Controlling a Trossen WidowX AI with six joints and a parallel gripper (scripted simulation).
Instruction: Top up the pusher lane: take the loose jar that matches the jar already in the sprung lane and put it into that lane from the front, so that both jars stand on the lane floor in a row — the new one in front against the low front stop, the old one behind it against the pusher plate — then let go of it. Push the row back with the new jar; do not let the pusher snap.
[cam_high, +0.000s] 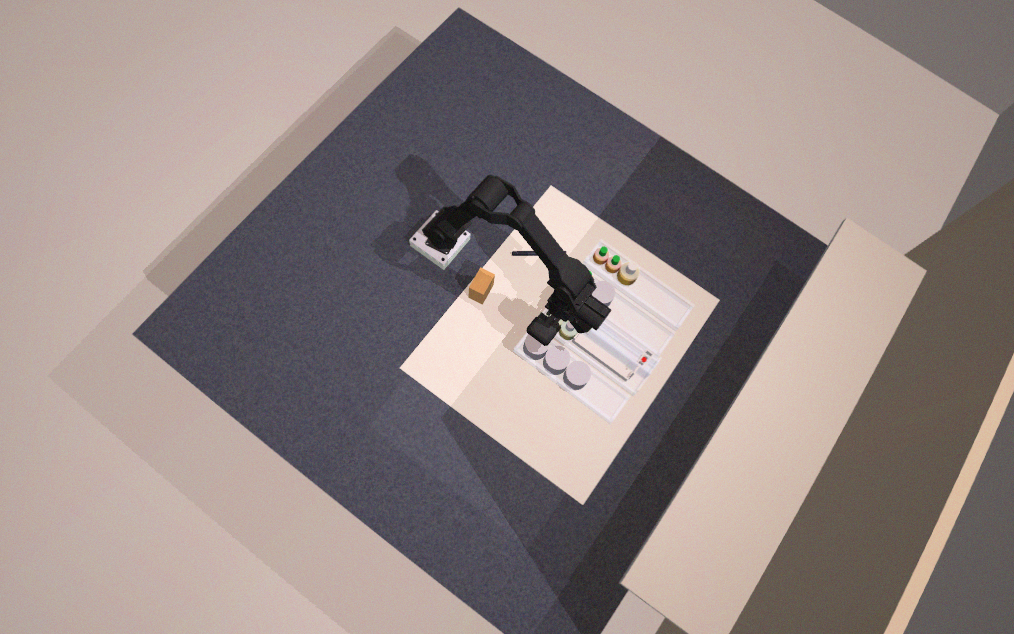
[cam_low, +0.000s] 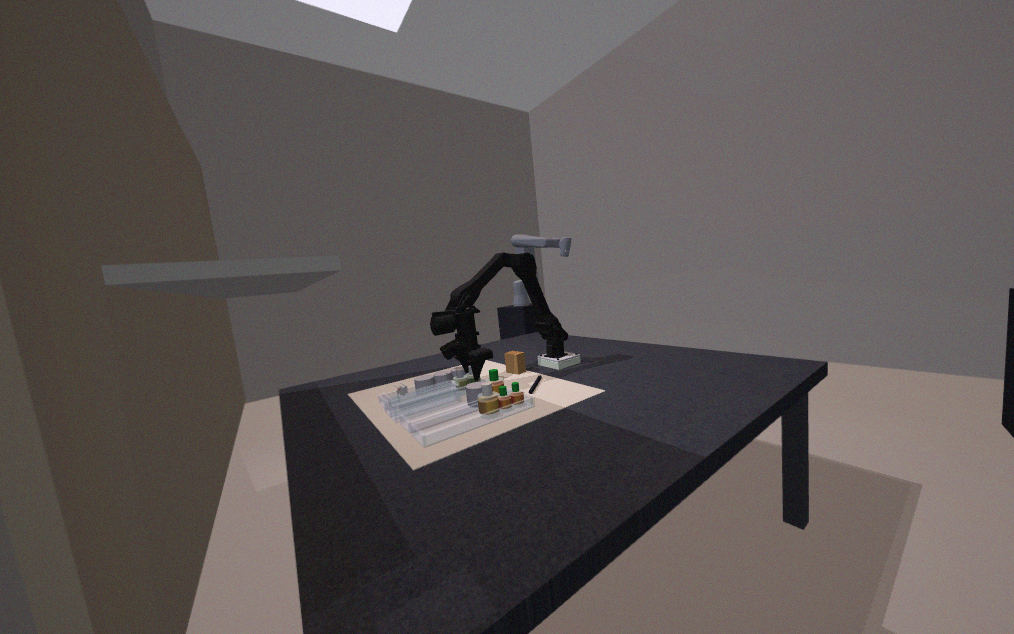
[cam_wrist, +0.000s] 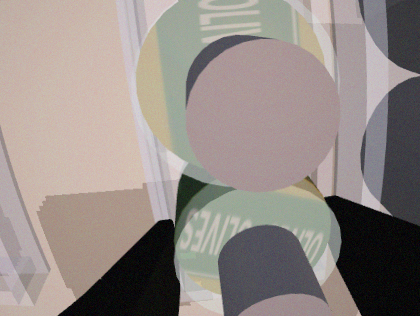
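My gripper tip is now 150 mm short of the sprung lane and 10 mm above it. From my gripper tip the other things lie so: orange box (200 mm behind); then black rod (160 mm to the left, 110 mm behind, 30 mm below); then red mark (230 mm ahead, 40 mm above, 10 mm to the right).
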